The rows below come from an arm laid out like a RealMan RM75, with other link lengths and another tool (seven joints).
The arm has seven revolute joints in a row. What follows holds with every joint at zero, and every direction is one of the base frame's.
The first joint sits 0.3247 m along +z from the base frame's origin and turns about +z.
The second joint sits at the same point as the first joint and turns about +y.
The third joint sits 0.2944 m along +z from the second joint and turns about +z.
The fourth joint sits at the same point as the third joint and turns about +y.
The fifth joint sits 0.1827 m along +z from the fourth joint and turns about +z.
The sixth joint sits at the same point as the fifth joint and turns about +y.
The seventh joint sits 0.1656 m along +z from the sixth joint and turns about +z.
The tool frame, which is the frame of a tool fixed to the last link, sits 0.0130 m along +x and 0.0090 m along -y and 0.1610 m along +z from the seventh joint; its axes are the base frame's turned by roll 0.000, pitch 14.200 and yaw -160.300 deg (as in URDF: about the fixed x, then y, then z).
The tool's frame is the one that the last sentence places.
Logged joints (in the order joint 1, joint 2, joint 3, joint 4, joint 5, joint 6, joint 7), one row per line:
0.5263 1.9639 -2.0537 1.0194 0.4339 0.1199 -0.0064
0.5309 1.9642 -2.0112 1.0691 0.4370 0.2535 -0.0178
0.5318 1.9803 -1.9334 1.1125 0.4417 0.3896 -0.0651
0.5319 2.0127 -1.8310 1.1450 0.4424 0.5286 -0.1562
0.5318 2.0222 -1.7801 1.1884 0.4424 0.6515 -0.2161
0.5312 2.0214 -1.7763 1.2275 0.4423 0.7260 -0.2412
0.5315 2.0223 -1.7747 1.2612 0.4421 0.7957 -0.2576
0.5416 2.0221 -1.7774 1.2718 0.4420 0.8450 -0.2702
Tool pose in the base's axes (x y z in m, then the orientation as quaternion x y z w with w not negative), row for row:
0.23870 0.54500 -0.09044 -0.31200 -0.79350 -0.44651 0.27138
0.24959 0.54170 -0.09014 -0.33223 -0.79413 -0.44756 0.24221
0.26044 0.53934 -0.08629 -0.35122 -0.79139 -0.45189 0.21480
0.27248 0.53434 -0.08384 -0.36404 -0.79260 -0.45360 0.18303
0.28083 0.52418 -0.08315 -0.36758 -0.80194 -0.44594 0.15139
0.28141 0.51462 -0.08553 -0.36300 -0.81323 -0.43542 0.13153
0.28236 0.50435 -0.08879 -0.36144 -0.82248 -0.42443 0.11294
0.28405 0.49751 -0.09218 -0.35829 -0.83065 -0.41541 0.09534
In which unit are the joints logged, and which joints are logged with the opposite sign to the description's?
The joints are logged in radians. Opposite sign: joint 4.
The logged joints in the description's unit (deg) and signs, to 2 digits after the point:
30.15 112.52 -117.67 -58.41 24.86 6.87 -0.37
30.42 112.54 -115.23 -61.25 25.04 14.52 -1.02
30.47 113.46 -110.78 -63.74 25.31 22.32 -3.73
30.48 115.32 -104.91 -65.60 25.35 30.29 -8.95
30.47 115.86 -101.99 -68.09 25.35 37.33 -12.38
30.44 115.82 -101.77 -70.33 25.34 41.60 -13.82
30.45 115.87 -101.68 -72.26 25.33 45.59 -14.76
31.03 115.86 -101.84 -72.87 25.32 48.41 -15.48

